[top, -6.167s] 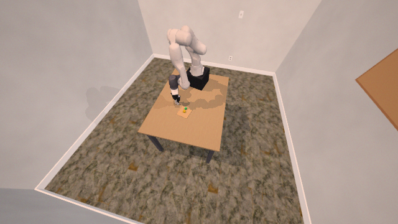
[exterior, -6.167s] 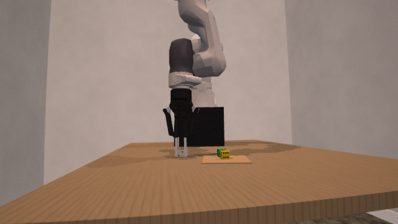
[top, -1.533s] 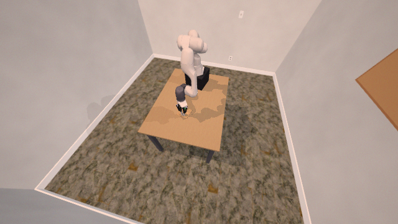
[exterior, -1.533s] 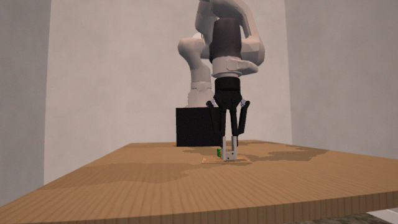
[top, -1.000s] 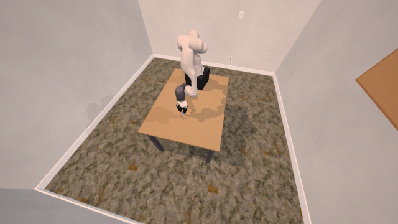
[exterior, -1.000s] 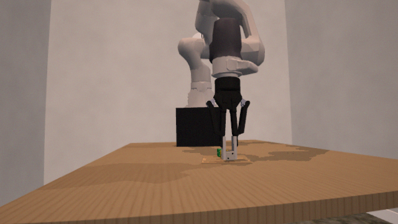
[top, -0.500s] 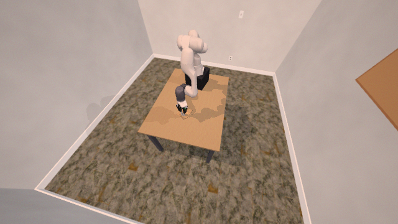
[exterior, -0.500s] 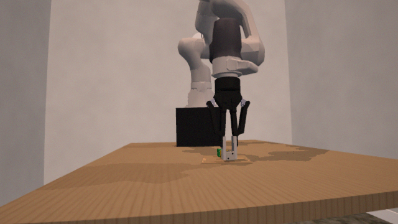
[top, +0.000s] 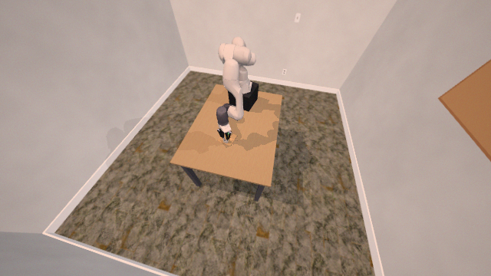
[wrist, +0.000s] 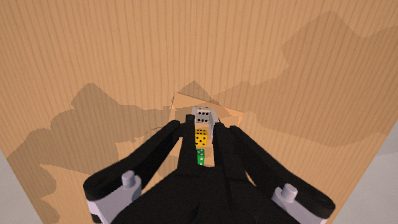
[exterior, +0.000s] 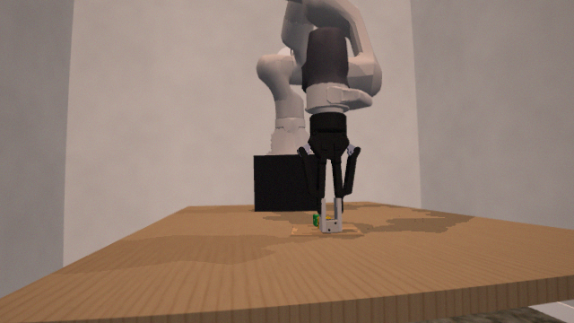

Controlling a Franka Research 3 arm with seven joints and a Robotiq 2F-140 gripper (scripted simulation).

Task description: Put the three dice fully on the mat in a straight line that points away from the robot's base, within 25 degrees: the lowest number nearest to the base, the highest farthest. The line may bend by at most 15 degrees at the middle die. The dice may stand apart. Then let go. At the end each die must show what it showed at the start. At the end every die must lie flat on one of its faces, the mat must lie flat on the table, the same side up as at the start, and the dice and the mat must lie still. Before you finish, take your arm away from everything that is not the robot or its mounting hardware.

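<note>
My gripper is now 2 cm above the white die. Also, from my hand: tan mat 5 cm behind, 4 cm below; green die 9 cm behind, 2 cm below, 1 cm to the right; yellow die 5 cm behind, 2 cm below.
</note>
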